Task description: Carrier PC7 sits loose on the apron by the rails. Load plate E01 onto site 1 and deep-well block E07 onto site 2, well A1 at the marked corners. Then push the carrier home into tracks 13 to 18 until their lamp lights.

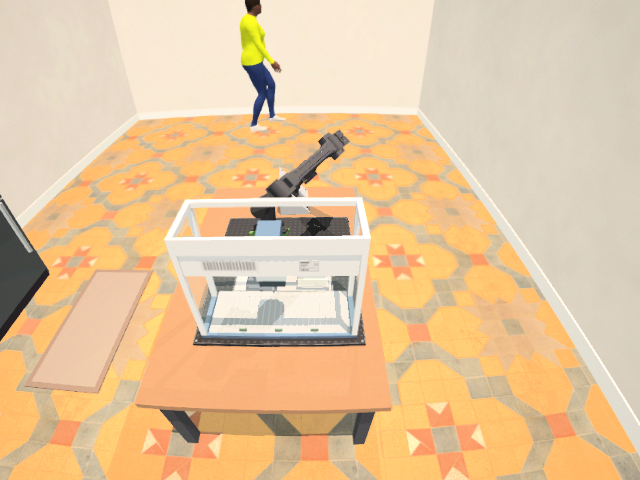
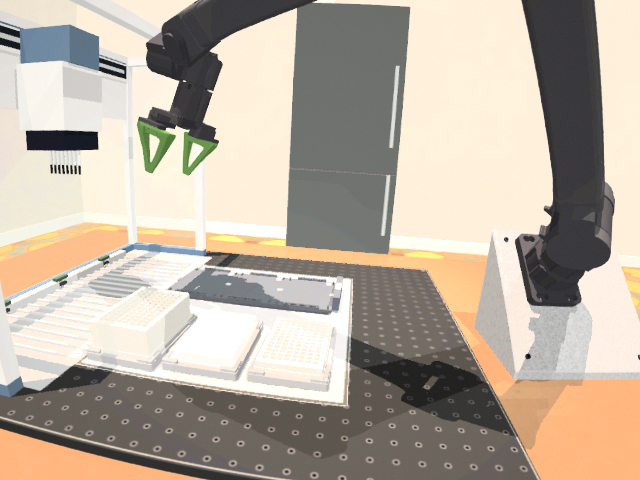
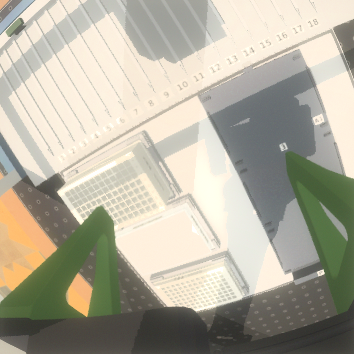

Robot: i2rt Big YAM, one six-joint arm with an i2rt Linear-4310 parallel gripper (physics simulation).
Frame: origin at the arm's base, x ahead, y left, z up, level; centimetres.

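Seen in the pictures: gripper, fingertip midpoint: (image 2: 168, 173) (image 3: 193, 188); arm's base, link origin: (image 2: 544, 271).
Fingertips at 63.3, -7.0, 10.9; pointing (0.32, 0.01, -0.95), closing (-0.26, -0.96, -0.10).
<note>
Offsets run from my fingertips to a thing's top centre, as dx, dy, dz. "*": to the spot under its first point. Level surfaces: height alone.
The loose dark grey carrier @[-14.8, -4.8, -19.5] (image 2: 248, 295) (image 3: 250, 135) lies flat on the white apron (image 2: 338, 361), one end near the track numbers 12 to 18. Labels 3 and A1 show on it; its sites hold no labware. A tall white deep-well block @[-2.9, +16.1, -17.1] (image 2: 129, 330) (image 3: 117, 190) stands beside it, nearest the tracks @[* +15.8, +14.4, -22.5] (image 2: 46, 320) (image 3: 60, 85). A flat-topped white plate @[-13.5, +16.0, -19.8] (image 2: 214, 338) (image 3: 165, 240) and a many-welled plate @[-24.7, +16.5, -19.8] (image 2: 295, 343) (image 3: 200, 289) stand in line with it. Codes E01 and E07 are not readable. My green-fingered gripper (image 2: 169, 173) (image 3: 193, 188) is open and empty, high above the labware and carrier.
The white frame (image 1: 268, 245) spans the tracks, with a pipetting head @[+19.2, +1.7, +17.7] (image 2: 59, 98) hanging beside my gripper. Black perforated board @[dz -22.5] (image 2: 403, 315) surrounds the apron. The arm's grey base wedge (image 2: 504, 310) stands at its right. A person (image 1: 252, 43) is far behind the table @[dz -23.7] (image 1: 268, 379).
</note>
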